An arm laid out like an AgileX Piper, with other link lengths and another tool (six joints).
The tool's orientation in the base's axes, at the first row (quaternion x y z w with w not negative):
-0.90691 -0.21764 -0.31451 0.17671
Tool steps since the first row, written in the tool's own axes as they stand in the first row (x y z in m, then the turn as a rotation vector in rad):
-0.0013 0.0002 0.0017 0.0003 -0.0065 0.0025
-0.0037 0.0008 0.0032 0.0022 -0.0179 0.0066
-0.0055 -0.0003 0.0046 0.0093 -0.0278 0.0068
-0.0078 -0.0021 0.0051 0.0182 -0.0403 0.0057
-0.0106 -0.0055 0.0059 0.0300 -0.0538 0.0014
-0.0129 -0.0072 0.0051 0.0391 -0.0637 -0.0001
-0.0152 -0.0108 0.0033 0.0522 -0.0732 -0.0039
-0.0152 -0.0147 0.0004 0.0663 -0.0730 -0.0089
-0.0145 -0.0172 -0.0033 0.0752 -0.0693 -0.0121
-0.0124 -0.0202 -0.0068 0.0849 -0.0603 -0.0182
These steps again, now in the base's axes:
0.0000 0.0002 -0.0021 -0.0018 0.0067 -0.0005
-0.0006 -0.0003 -0.0049 -0.0042 0.0187 -0.0002
-0.0018 0.0008 -0.0069 -0.0041 0.0292 0.0061
-0.0041 0.0019 -0.0084 -0.0047 0.0417 0.0150
-0.0074 0.0043 -0.0102 -0.0053 0.0545 0.0283
-0.0103 0.0047 -0.0108 -0.0046 0.0647 0.0371
-0.0146 0.0063 -0.0103 -0.0020 0.0747 0.0501
-0.0180 0.0083 -0.0074 0.0056 0.0763 0.0629
-0.0206 0.0089 -0.0038 0.0122 0.0742 0.0704
-0.0223 0.0104 0.0007 0.0206 0.0666 0.0795

